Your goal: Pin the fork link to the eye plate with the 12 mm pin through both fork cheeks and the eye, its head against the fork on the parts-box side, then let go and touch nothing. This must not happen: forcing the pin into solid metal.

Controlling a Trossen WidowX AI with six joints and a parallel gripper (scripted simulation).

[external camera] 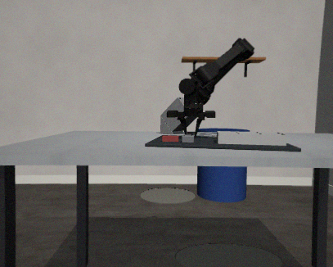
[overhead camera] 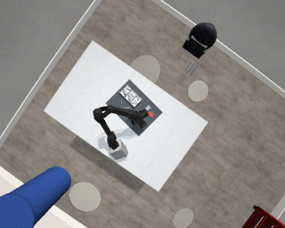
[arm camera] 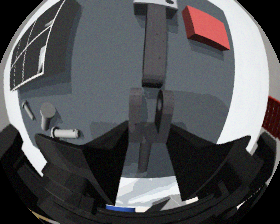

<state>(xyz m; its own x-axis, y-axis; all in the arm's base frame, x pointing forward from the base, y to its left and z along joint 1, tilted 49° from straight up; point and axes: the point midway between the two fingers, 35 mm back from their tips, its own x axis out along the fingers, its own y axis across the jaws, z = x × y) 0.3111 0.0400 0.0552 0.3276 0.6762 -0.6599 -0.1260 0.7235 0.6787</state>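
Right now the fork link is 3 cm below my hand. The rest, counted from my hand: grey pin (4 cm behind, 10 cm to the left, 4 cm below); dark mat (4 cm ahead, 11 cm to the left, 5 cm below); eye plate (6 cm ahead, 1 cm to the left, 3 cm below).
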